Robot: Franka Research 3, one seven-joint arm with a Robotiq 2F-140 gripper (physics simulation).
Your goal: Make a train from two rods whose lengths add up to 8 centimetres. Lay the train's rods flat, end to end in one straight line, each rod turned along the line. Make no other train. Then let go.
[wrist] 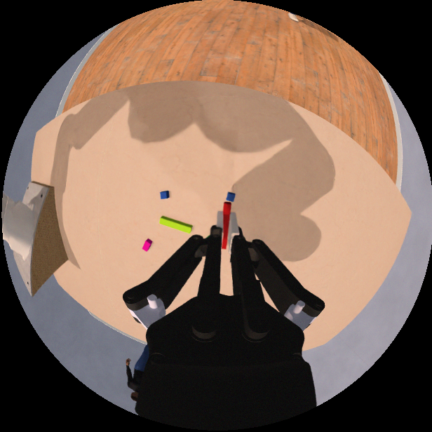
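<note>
My gripper [225, 220] is shut on a red rod [226, 217], which points away from me along the view. How high the rod is above the table is hard to tell. A blue cube [230, 197] shows just past the rod's far end, and another blue cube [164, 195] lies further left. A lime rod [175, 224] lies flat and slanted, left of the fingers. A short magenta rod [147, 245] lies left of and nearer than the lime rod. A sliver of green shows beside the left finger; the rest of it is hidden behind the gripper.
The beige table [110, 165] carries broad arm shadows at its far side and right. A white and brown mount [47, 240] stands at the left edge. Wooden floor [225, 50] shows beyond the table's far edge. Part of a figure shows at the lower left.
</note>
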